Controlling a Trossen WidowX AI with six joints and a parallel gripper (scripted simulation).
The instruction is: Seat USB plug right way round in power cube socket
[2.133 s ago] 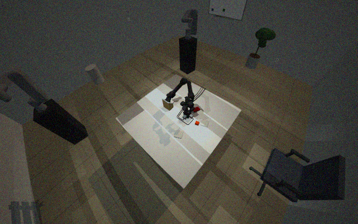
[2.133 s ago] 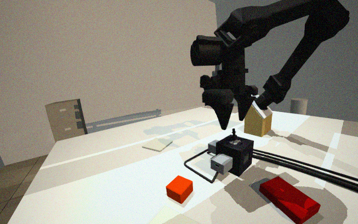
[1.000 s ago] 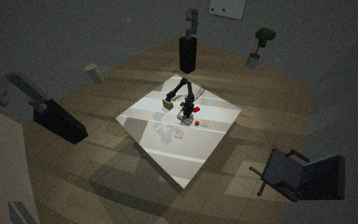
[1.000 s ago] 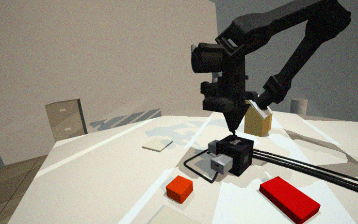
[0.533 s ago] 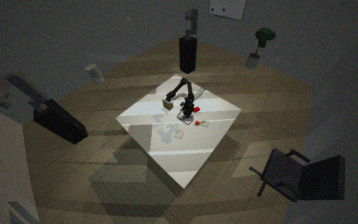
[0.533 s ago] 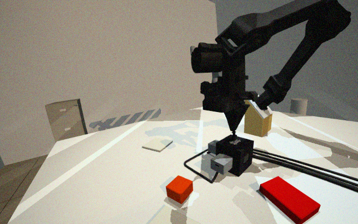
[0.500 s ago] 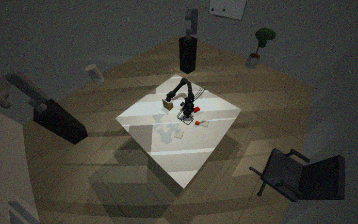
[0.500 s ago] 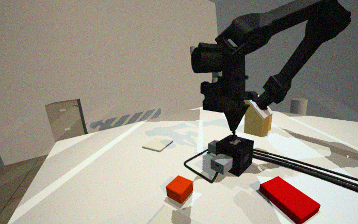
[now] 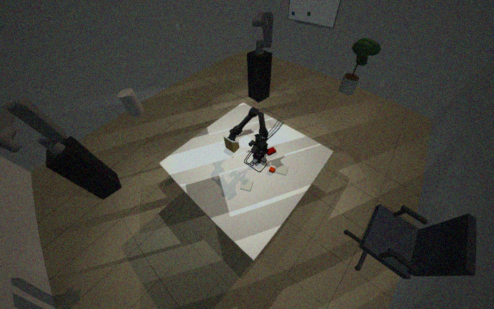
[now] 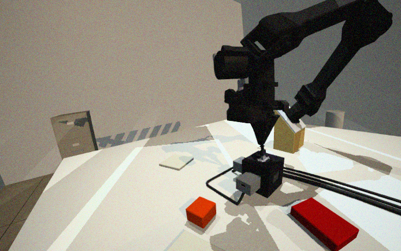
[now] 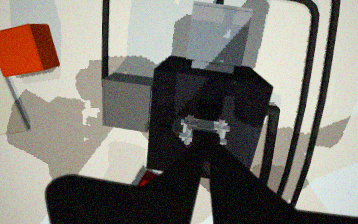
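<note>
Now: gripper tip 4 cm above the grey-framed socket and 1 cm to the right of it. Round my gripper tip: USB plug 2 cm below; red flat block 16 cm to the left, 10 cm below, 2 cm ahead; orange cube 18 cm ahead, 10 cm below, 1 cm to the left.
</note>
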